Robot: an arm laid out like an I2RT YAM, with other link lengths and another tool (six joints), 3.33 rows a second.
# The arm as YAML. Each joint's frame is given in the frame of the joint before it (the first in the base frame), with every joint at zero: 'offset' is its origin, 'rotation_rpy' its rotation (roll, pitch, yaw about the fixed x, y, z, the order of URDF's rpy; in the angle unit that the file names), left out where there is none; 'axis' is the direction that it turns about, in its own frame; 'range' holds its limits. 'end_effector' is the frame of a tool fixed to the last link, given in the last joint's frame.
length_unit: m
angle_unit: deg
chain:
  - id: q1
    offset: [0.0, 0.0, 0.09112]
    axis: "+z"
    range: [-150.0, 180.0]
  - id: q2
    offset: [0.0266, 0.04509, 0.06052]
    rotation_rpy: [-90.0, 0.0, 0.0]
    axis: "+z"
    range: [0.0, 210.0]
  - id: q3
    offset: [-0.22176, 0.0, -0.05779]
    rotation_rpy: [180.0, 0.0, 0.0]
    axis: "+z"
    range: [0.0, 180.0]
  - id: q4
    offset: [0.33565, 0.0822, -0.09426]
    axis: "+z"
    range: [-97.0, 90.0]
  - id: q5
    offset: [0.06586, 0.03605, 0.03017]
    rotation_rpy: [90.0, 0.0, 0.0]
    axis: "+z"
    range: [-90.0, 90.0]
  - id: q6
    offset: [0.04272, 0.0, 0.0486]
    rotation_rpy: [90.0, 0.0, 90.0]
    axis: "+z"
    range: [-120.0, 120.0]
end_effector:
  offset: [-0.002, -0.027, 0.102]
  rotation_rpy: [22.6, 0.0, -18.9]
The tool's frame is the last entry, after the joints.
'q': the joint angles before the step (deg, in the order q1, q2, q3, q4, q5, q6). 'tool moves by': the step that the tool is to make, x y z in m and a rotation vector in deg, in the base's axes. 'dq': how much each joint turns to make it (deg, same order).
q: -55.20 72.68 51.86 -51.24 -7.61 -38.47
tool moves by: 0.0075 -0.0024 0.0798 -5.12 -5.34 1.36
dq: 0.00 -4.87 7.55 -5.28 -1.86 -0.74
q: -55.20 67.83 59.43 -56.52 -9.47 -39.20
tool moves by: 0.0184 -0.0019 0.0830 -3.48 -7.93 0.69
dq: 0.80 0.73 11.64 -3.03 -3.86 2.31
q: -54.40 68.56 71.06 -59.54 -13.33 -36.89
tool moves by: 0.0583 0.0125 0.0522 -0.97 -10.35 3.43
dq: 6.40 5.76 9.37 5.54 -4.12 7.13
